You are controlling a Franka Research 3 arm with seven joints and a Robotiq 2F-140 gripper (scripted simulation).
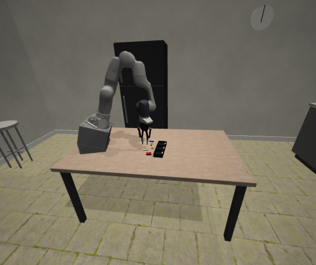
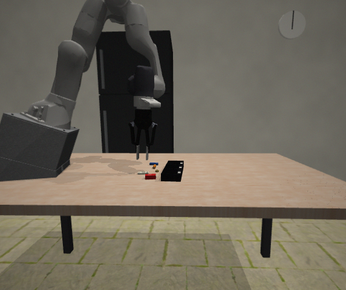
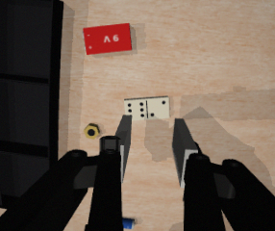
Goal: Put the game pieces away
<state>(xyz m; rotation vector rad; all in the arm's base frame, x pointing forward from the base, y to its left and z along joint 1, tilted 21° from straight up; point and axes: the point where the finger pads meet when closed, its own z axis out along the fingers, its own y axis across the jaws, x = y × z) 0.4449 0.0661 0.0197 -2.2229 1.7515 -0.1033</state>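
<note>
Now: the white domino 100 mm below my hand. From my hand the other things lie so: red block: 70 mm ahead, 60 mm to the right, 90 mm below; orange piece: 10 mm ahead, 110 mm to the left, 100 mm below; brass nut: 50 mm ahead, 50 mm to the left, 100 mm below.
</note>
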